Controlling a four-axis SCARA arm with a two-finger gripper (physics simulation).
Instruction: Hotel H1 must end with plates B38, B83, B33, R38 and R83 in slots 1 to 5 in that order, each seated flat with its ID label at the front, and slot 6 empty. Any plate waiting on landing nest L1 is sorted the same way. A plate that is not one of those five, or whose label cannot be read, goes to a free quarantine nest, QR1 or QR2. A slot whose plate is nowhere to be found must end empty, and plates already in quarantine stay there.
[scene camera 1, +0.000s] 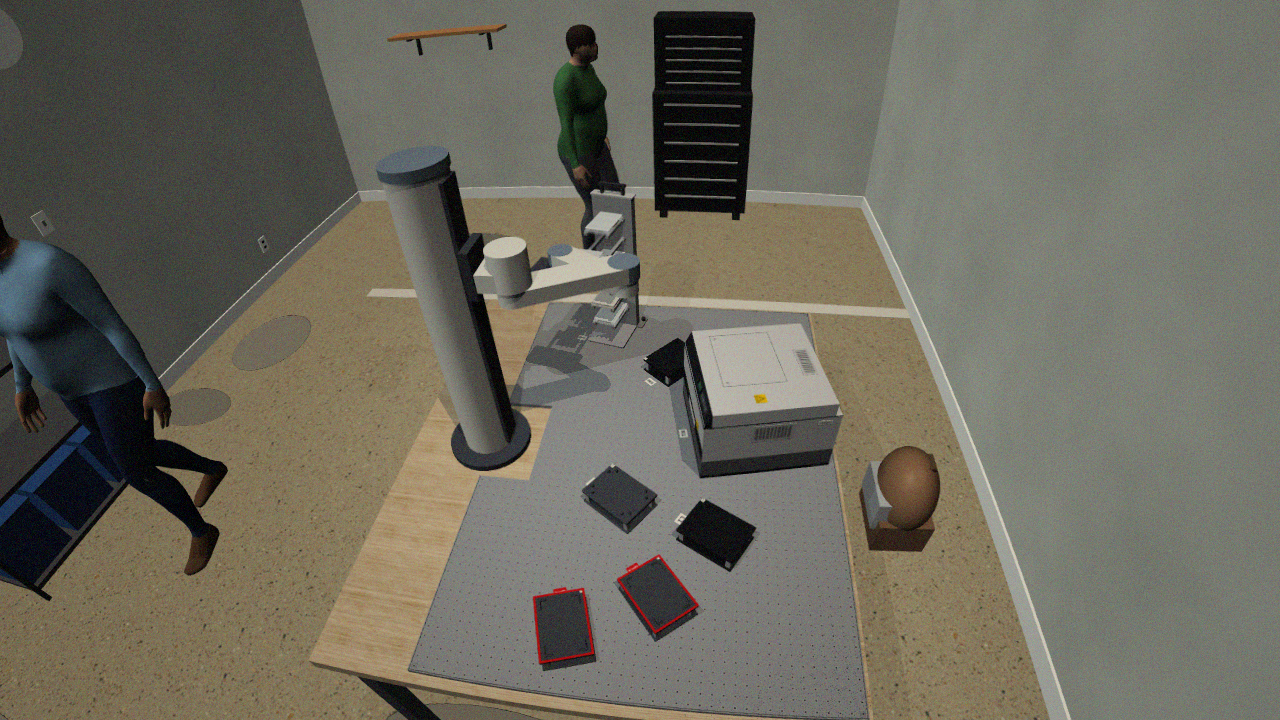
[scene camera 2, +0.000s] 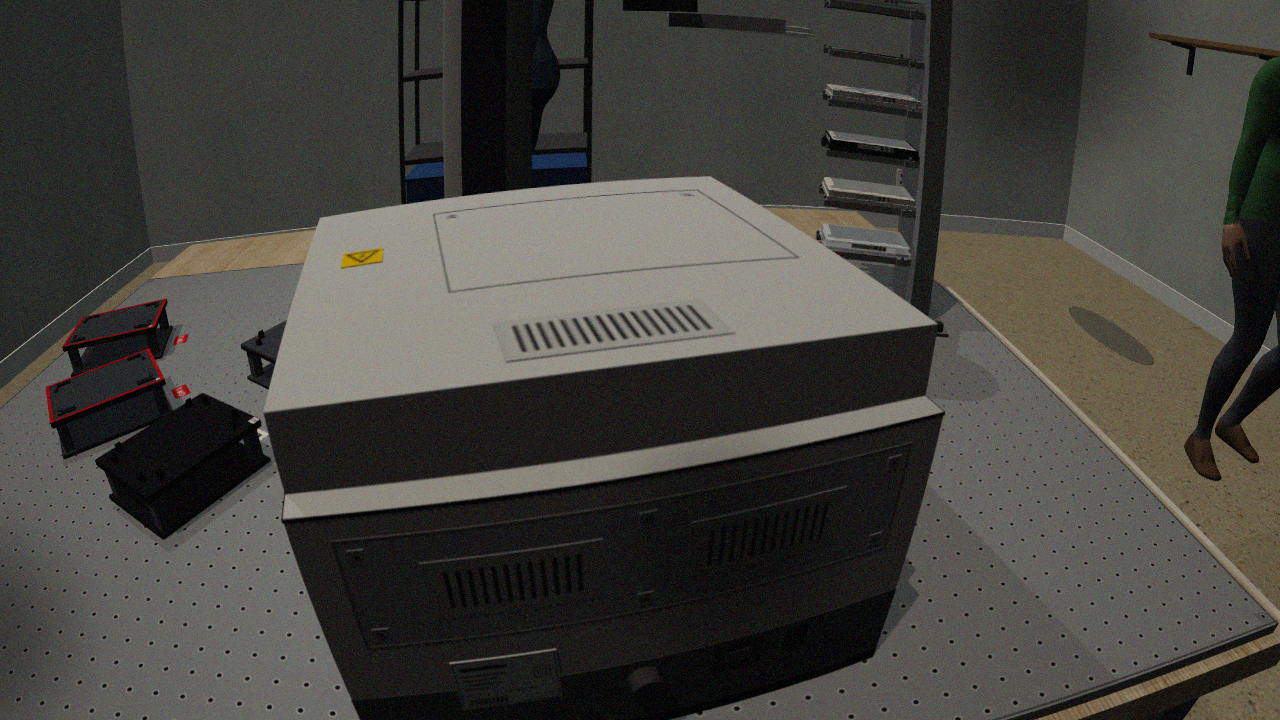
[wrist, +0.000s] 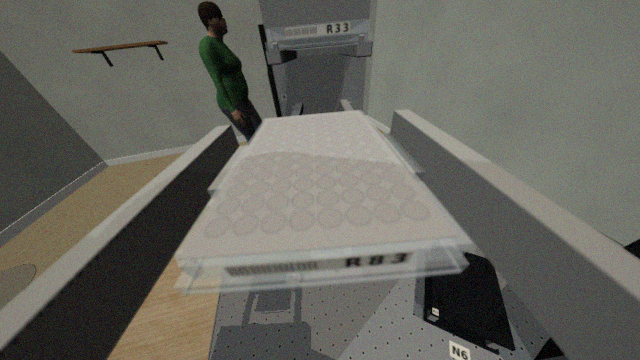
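Note:
My gripper (wrist: 313, 132) (scene camera 2: 787, 26) is shut on plate R83 (wrist: 320, 185), a pale clear-lidded plate, level, with its label facing the wrist camera. It is in front of the hotel (scene camera 1: 625, 210) (scene camera 2: 935, 134) (wrist: 320, 10), and apart from it. Plate R33 (wrist: 320, 32) sits in the top slot, higher than the held plate. The rails (scene camera 2: 872, 55) below that slot carry no plate. Lower down are a pale plate (scene camera 2: 872, 96), a dark one (scene camera 2: 868, 145) and two pale ones (scene camera 2: 866, 192) (scene camera 2: 864, 241); their labels are unreadable. Two red-rimmed nests (scene camera 1: 563, 625) (scene camera 1: 657, 593) hold no plates.
The instrument (scene camera 1: 760, 394) (scene camera 2: 608, 259) stands at the right of the table. A black nest (scene camera 1: 666, 360) (wrist: 465, 300), beside label N6 (wrist: 459, 350), is between it and the hotel. Two dark nests (scene camera 1: 619, 497) (scene camera 1: 716, 533) stand nearer the front. A person in green (scene camera 1: 581, 116) is behind the hotel.

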